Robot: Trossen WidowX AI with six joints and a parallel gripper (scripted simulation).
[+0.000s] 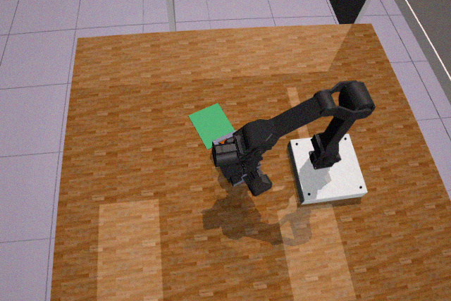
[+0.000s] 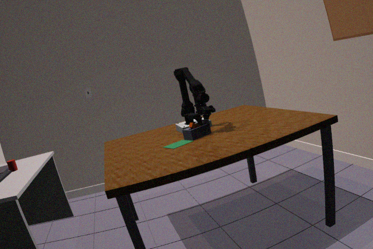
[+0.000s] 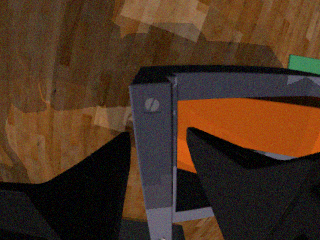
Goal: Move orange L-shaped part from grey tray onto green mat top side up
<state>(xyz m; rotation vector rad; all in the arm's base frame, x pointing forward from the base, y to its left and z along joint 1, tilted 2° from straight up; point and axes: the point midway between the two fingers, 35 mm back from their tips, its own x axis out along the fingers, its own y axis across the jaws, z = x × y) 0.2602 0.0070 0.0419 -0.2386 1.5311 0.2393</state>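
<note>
Right now my gripper tip is 1 cm short of the orange L-shaped part and 5 cm to the left of it. From my gripper tip the other things lie so: green mat 6 cm ahead, 21 cm to the right, 6 cm below.
</note>
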